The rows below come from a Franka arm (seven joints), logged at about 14 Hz.
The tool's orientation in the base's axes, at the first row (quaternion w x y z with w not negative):
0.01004 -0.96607 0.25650 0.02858
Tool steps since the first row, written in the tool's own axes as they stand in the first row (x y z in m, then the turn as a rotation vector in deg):
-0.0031 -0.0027 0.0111 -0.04 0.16 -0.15
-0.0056 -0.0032 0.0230 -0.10 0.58 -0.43
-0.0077 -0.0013 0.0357 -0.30 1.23 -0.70
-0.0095 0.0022 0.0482 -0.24 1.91 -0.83
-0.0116 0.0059 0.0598 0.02 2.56 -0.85
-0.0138 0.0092 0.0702 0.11 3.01 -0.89
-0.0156 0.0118 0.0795 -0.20 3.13 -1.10
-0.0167 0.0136 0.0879 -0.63 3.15 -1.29
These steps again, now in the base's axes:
-0.0019 0.0043 -0.0109 -0.11 -0.12 0.15
-0.0044 0.0063 -0.0226 -0.35 -0.47 0.43
-0.0078 0.0062 -0.0352 -0.84 -0.94 0.71
-0.0117 0.0044 -0.0475 -1.11 -1.57 0.83
-0.0160 0.0027 -0.0590 -1.21 -2.26 0.84
-0.0200 0.0012 -0.0693 -1.35 -2.70 0.87
-0.0234 0.0002 -0.0785 -1.67 -2.66 1.10
-0.0256 -0.0005 -0.0868 -2.04 -2.47 1.31

